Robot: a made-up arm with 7 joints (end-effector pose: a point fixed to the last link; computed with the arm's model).
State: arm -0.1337 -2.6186 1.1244 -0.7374 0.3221 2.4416 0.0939
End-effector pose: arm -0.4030 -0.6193 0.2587 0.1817 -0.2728 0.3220 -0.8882
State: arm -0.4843 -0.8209 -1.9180 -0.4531 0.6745 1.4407 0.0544
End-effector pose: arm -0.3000 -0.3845 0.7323 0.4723 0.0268 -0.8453 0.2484
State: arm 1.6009 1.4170 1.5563 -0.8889 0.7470 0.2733 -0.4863
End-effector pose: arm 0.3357 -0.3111 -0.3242 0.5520 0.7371 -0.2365 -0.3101
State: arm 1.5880 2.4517 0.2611 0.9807 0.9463 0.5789 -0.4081
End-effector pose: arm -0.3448 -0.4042 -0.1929 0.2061 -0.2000 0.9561 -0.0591
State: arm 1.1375 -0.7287 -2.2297 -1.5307 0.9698 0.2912 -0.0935
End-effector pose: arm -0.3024 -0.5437 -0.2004 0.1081 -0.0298 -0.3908 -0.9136
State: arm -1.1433 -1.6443 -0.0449 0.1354 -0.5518 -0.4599 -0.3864
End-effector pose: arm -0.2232 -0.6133 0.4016 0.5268 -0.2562 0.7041 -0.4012
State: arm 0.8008 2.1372 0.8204 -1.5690 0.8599 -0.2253 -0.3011
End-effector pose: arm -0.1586 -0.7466 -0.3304 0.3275 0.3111 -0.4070 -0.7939
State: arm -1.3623 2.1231 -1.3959 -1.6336 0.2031 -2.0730 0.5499
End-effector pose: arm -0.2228 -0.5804 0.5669 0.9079 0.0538 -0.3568 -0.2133
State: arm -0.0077 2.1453 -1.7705 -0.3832 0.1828 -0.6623 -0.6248
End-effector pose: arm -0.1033 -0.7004 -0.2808 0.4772 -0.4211 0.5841 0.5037
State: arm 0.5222 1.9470 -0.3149 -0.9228 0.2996 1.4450 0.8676
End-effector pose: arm -0.1181 -0.8339 -0.2336 0.0202 0.5694 -0.8108 0.1343
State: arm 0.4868 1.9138 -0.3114 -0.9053 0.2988 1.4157 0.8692
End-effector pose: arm -0.1297 -0.8481 -0.2039 0.0591 0.5736 -0.8048 0.1408
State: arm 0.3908 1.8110 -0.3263 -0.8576 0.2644 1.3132 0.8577
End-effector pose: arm -0.1578 -0.8764 -0.1232 0.1645 0.5918 -0.7754 0.1466
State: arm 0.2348 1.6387 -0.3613 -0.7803 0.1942 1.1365 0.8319
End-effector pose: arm -0.2027 -0.8993 0.0127 0.3381 0.5961 -0.7158 0.1342
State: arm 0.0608 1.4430 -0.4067 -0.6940 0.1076 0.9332 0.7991
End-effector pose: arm -0.2514 -0.8913 0.1674 0.5251 0.5554 -0.6384 0.0901
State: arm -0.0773 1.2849 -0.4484 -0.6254 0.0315 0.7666 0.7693
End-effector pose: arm -0.2866 -0.8595 0.2881 0.6585 0.4895 -0.5706 0.0328
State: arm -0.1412 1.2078 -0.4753 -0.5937 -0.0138 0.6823 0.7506
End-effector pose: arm -0.3012 -0.8375 0.3411 0.7139 0.4509 -0.5358 -0.0031
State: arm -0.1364 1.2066 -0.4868 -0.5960 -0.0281 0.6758 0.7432
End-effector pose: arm -0.3002 -0.8395 0.3348 0.7110 0.4572 -0.5342 -0.0077
